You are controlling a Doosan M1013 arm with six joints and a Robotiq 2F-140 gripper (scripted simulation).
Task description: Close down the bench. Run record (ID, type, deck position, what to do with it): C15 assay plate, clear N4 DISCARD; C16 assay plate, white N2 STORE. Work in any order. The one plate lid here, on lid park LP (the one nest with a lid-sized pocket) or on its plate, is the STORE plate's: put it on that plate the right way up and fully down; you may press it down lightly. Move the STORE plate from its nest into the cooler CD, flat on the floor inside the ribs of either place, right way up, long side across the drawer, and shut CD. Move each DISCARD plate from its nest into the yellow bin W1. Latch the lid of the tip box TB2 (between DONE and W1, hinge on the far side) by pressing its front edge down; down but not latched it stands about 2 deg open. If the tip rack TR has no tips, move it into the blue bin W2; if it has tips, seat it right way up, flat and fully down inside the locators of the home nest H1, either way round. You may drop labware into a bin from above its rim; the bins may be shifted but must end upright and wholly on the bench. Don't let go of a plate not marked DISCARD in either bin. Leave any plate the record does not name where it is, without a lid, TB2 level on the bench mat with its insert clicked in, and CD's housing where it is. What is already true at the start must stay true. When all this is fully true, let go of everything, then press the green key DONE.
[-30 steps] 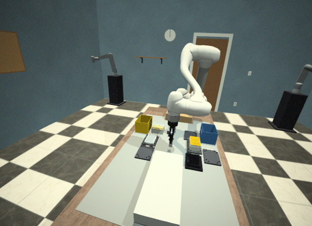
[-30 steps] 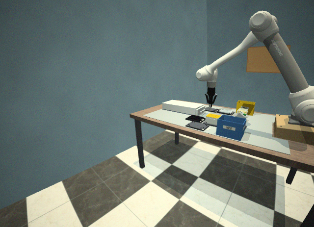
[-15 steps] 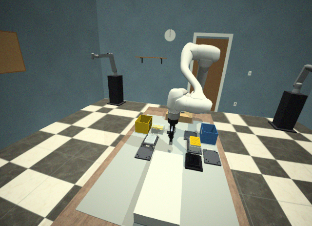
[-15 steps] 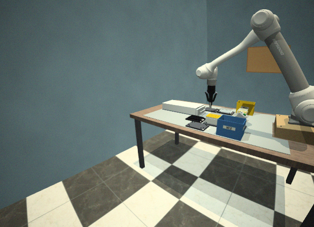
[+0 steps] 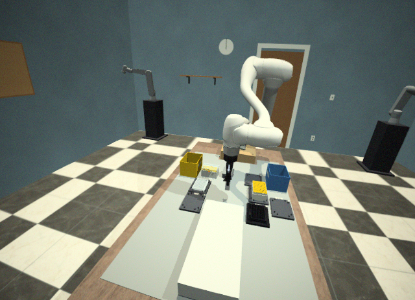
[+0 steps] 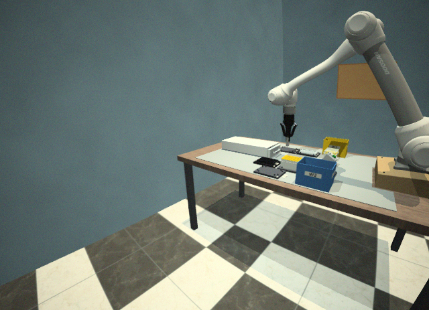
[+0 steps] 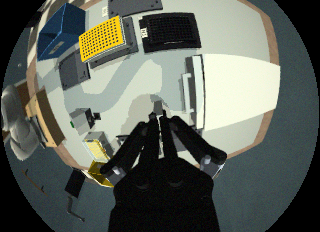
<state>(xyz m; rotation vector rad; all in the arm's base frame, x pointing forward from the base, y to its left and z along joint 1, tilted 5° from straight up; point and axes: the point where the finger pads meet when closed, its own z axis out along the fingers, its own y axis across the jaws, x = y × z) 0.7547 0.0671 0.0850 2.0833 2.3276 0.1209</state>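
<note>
Right now my hand is 20 cm to the left of the clear plate, 11 cm above it and 9 cm past it. From my hand the other things lie so: clear plate lid 17 cm ahead, 10 cm below, 2 cm to the left; black plate 19 cm to the left, 11 cm below, 5 cm ahead; white plate 17 cm ahead, 10 cm below, 2 cm to the left.
</note>
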